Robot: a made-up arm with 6 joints. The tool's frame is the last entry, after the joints. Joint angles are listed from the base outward.
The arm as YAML. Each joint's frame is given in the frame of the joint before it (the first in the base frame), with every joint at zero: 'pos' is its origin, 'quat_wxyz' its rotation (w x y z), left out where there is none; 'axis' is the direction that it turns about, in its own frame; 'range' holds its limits. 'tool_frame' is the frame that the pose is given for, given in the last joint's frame.
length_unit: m
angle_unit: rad
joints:
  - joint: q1
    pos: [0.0, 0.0, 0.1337]
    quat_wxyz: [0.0, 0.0, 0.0, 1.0]
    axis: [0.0, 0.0, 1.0]
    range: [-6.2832, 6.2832]
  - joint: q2
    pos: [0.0, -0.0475, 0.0]
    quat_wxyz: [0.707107, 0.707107, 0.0, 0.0]
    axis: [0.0, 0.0, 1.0]
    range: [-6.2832, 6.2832]
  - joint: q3
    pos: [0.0, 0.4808, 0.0]
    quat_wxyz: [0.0, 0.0, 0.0, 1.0]
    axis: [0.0, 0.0, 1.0]
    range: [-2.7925, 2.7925]
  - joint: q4
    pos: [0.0, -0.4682, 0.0]
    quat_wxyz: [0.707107, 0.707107, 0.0, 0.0]
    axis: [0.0, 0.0, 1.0]
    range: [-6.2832, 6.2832]
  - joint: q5
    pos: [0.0, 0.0, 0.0]
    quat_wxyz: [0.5, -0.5, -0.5, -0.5]
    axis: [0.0, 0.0, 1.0]
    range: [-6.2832, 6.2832]
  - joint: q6
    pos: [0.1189, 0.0, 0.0]
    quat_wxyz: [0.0, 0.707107, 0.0, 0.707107]
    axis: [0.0, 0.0, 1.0]
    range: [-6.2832, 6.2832]
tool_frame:
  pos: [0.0, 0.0, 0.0]
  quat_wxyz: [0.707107, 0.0, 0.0, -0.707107]
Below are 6 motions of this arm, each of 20 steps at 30 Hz.
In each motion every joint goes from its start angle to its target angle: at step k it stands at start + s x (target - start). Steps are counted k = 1, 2, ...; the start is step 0. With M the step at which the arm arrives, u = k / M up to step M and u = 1 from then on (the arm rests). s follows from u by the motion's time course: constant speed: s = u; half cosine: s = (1 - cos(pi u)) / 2; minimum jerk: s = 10 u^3 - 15 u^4 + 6 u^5.
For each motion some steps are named. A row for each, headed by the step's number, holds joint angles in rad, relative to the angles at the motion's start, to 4 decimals.
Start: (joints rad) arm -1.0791 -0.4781 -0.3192 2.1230 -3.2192 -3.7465
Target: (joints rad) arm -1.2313 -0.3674 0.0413 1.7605 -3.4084 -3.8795
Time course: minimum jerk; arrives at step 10
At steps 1, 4, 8, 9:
1: -0.0013 0.0009 0.0031 -0.0031 -0.0016 -0.0011
4: -0.0483 0.0351 0.1144 -0.1151 -0.0601 -0.0422
8: -0.1434 0.1043 0.3396 -0.3415 -0.1782 -0.1253
9: -0.1509 0.1098 0.3574 -0.3594 -0.1876 -0.1319

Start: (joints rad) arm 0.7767 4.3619 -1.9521 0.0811 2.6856 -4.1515
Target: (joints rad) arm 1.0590 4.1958 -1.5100 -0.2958 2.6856 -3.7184
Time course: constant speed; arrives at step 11
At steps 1, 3, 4, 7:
1: 0.0257 -0.0151 0.0402 -0.0343 0.0000 0.0394
3: 0.0770 -0.0453 0.1206 -0.1028 0.0000 0.1181
4: 0.1027 -0.0604 0.1608 -0.1371 0.0000 0.1575
7: 0.1796 -0.1057 0.2813 -0.2398 0.0000 0.2756

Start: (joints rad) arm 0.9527 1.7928 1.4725 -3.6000 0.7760 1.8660
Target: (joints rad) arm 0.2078 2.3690 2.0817 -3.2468 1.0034 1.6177
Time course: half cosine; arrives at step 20
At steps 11, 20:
11: -0.4307 0.3332 0.3522 0.2042 0.1315 -0.1436
20: -0.7449 0.5762 0.6092 0.3532 0.2274 -0.2483

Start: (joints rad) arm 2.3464 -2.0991 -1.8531 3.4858 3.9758 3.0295
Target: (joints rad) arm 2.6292 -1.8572 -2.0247 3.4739 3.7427 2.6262
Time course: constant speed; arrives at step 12
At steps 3, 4, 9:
3: 0.0707 0.0605 -0.0429 -0.0030 -0.0583 -0.1008
4: 0.0943 0.0806 -0.0572 -0.0040 -0.0777 -0.1344
9: 0.2121 0.1814 -0.1287 -0.0089 -0.1748 -0.3025

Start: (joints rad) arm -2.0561 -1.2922 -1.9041 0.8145 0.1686 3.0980
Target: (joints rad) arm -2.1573 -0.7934 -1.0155 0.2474 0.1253 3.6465
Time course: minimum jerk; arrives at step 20
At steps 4, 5, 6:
4: -0.0059 0.0289 0.0515 -0.0328 -0.0025 0.0318
5: -0.0105 0.0516 0.0920 -0.0587 -0.0045 0.0568
6: -0.0165 0.0813 0.1449 -0.0925 -0.0071 0.0894

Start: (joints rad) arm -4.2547 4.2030 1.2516 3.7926 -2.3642 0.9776
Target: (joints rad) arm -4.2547 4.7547 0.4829 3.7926 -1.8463 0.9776
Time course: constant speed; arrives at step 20
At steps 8, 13, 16, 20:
8: 0.0000 0.2207 -0.3075 0.0000 0.2072 0.0000
13: 0.0000 0.3586 -0.4997 0.0000 0.3366 0.0000
16: 0.0000 0.4414 -0.6150 0.0000 0.4143 0.0000
20: 0.0000 0.5517 -0.7687 0.0000 0.5179 0.0000

